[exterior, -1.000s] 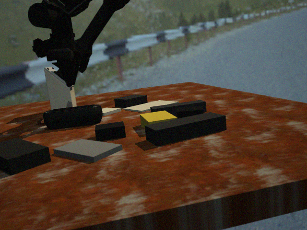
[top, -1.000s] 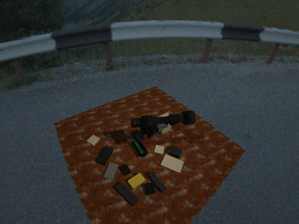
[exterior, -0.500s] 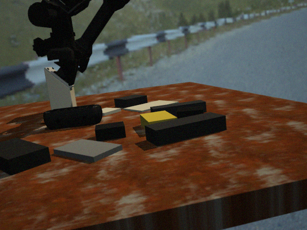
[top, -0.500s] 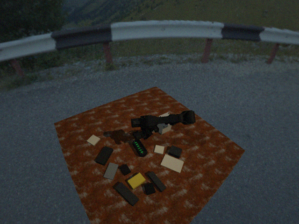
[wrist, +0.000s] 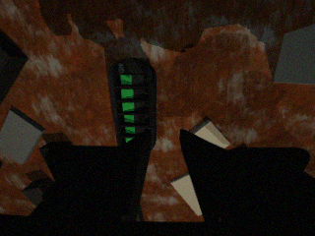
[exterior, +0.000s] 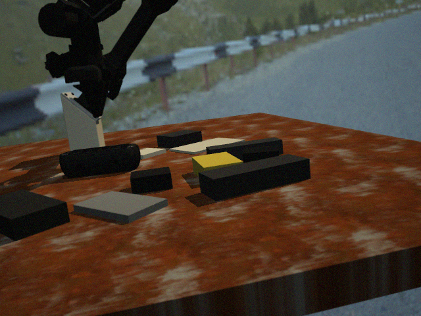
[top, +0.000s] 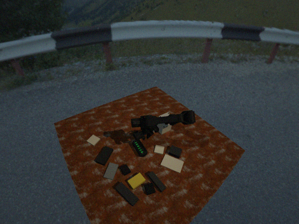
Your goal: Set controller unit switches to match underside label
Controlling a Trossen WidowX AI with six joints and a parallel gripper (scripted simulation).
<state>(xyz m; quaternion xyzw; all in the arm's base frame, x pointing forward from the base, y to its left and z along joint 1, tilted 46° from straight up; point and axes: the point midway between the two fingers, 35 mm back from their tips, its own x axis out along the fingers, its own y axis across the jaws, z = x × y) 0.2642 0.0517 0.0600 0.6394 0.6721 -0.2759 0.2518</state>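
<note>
The cream tile is 9 cm behind my gripper tip, 8 cm to the left of it and 10 cm below it. The rest, counted from my gripper tip: cream plate (11 cm behind, 23 cm to the left, 11 cm below); then grey plate (31 cm ahead, 7 cm to the left, 10 cm below); then yellow block (19 cm ahead, 22 cm to the left, 10 cm below).
</note>
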